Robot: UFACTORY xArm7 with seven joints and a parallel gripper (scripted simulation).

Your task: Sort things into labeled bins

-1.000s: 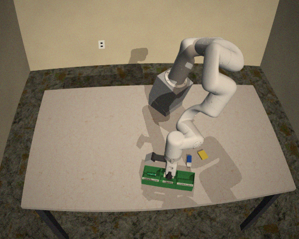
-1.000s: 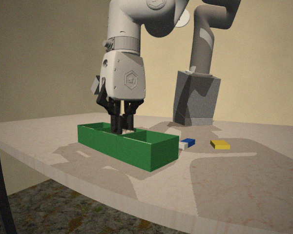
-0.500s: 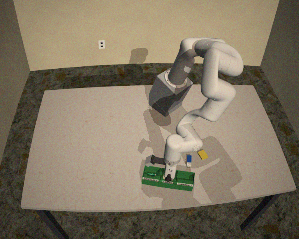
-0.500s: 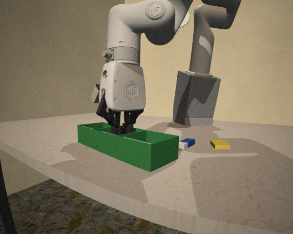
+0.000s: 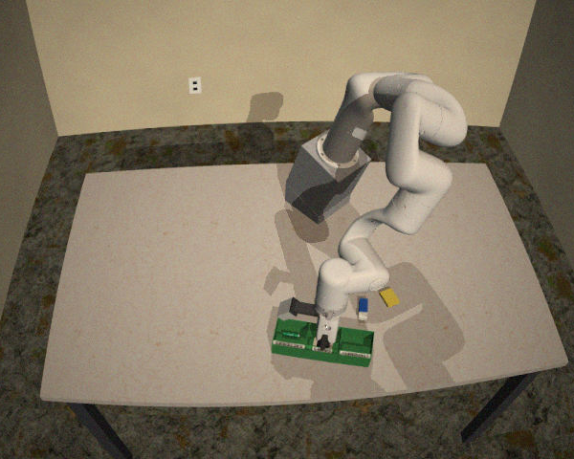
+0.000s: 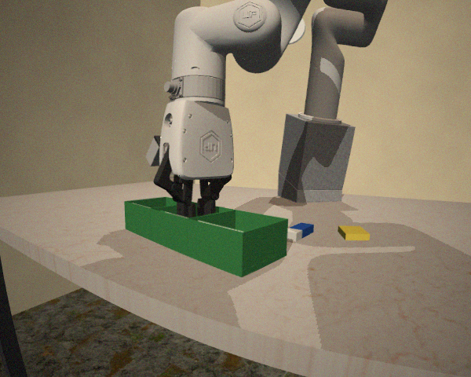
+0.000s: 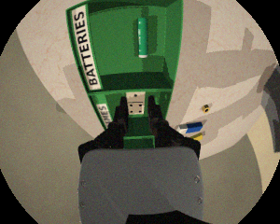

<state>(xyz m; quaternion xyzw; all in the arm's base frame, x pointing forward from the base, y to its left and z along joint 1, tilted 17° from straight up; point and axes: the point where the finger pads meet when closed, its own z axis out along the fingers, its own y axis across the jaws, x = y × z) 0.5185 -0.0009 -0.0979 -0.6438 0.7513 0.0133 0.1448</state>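
Right now my hand is 3 cm above the white domino. From my hand the other things lie so: brown piece 14 cm behind, 5 cm to the left, 3 cm below; blue-and-white block 11 cm behind, 11 cm to the left, 3 cm below; green stick 2 cm behind, 8 cm to the right, 3 cm below.
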